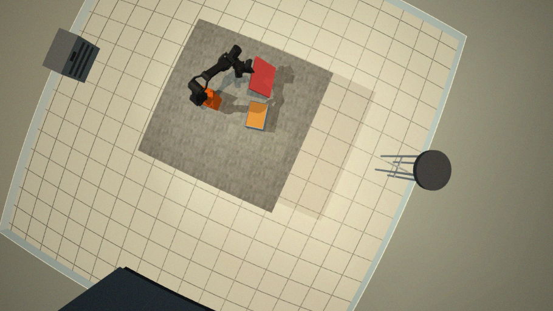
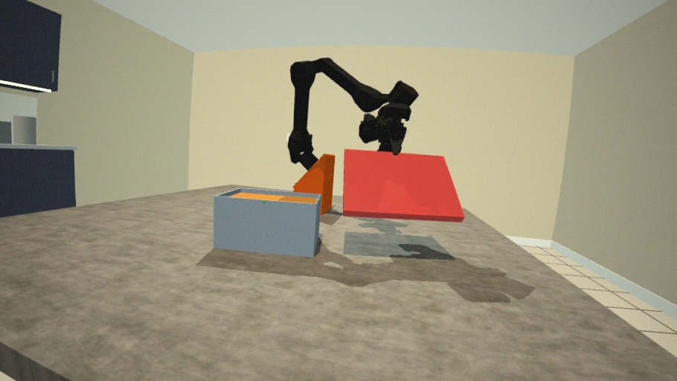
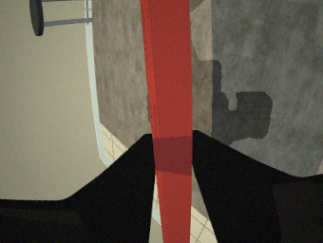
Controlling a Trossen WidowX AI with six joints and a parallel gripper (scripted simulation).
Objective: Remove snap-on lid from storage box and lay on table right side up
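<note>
My gripper tip is now 6 cm short of the red lid, 2 cm to the right of it and 5 cm above it. Also, from my gripper tip: blue-grey storage box 13 cm ahead, 25 cm to the right, 15 cm below.
</note>
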